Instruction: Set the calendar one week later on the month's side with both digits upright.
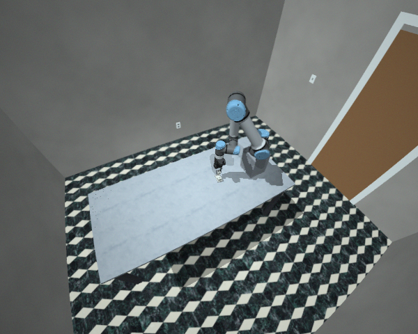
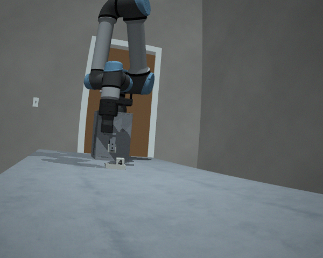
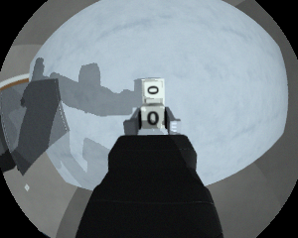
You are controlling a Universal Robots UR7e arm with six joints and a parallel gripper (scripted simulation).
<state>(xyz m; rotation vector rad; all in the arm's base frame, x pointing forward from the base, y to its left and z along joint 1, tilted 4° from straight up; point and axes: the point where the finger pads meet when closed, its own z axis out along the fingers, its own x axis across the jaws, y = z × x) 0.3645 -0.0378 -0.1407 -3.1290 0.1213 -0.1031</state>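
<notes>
Now: hand 80 mm above the white calendar tray and 20 mm to the right of it.
</notes>
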